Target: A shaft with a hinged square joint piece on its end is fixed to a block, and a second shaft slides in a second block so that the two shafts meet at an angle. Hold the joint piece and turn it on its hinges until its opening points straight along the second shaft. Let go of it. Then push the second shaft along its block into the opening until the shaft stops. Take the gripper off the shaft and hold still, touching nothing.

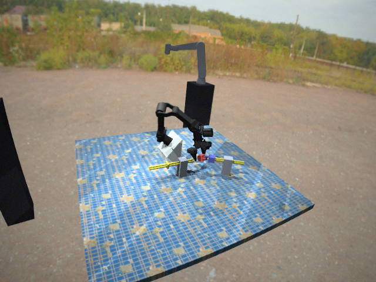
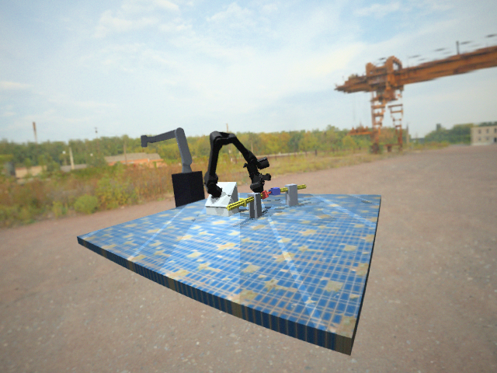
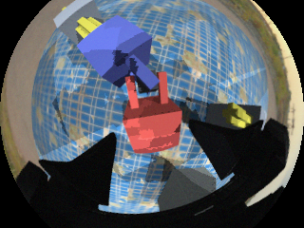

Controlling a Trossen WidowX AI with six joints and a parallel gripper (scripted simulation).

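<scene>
Now: the red square joint piece 20 mm ahead of my gripper tip, 10 mm to the left of it and 20 mm above it.
</scene>
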